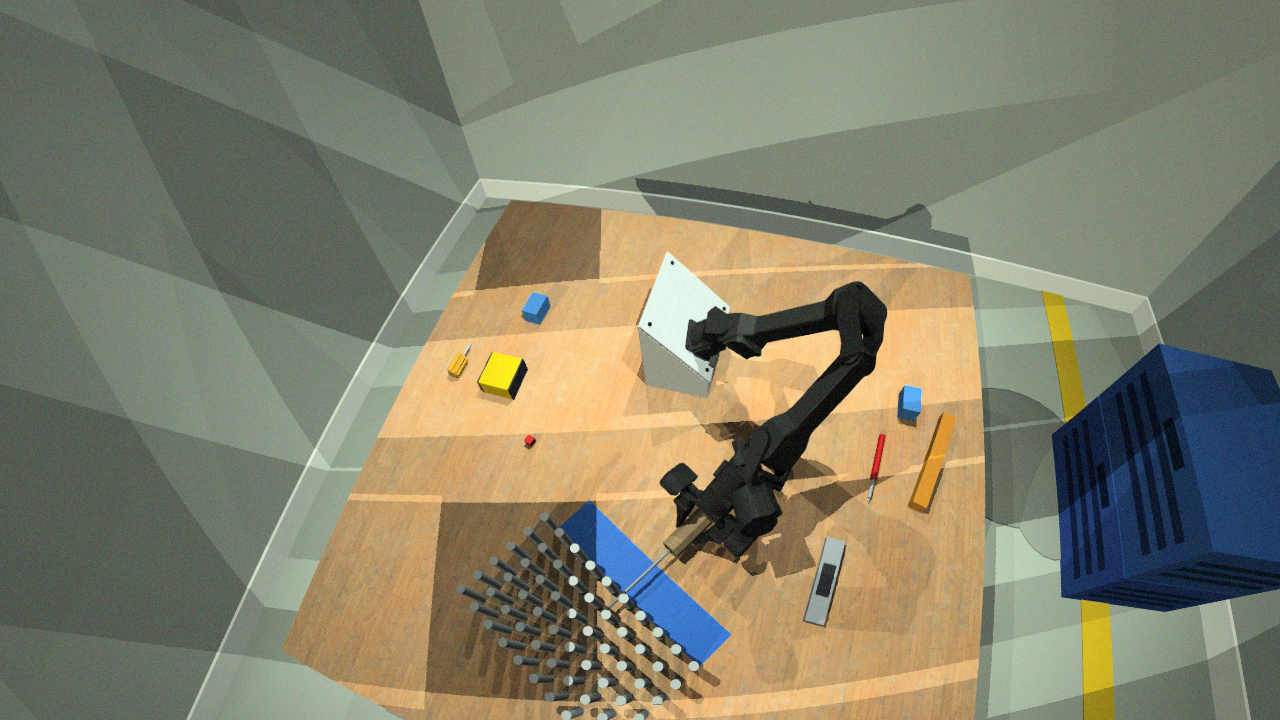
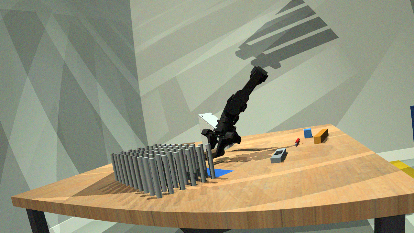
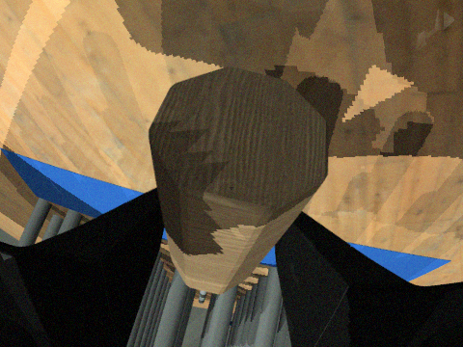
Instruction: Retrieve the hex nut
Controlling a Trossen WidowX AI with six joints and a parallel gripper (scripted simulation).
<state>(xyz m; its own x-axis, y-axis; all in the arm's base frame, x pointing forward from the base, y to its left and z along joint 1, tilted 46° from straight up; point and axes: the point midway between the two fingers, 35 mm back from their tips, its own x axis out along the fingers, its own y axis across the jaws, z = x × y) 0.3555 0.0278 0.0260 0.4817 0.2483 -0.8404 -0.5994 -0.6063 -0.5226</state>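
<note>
My gripper tip is now 9 cm short of the blue taped strip, 7 cm to the left of it and 3 cm above it. Also, from my gripper tip: hook tool 8 cm ahead, 6 cm to the right; grey block 6 cm ahead, 26 cm to the left, 2 cm below; red cube 15 cm behind, 34 cm to the right, 2 cm below.
</note>
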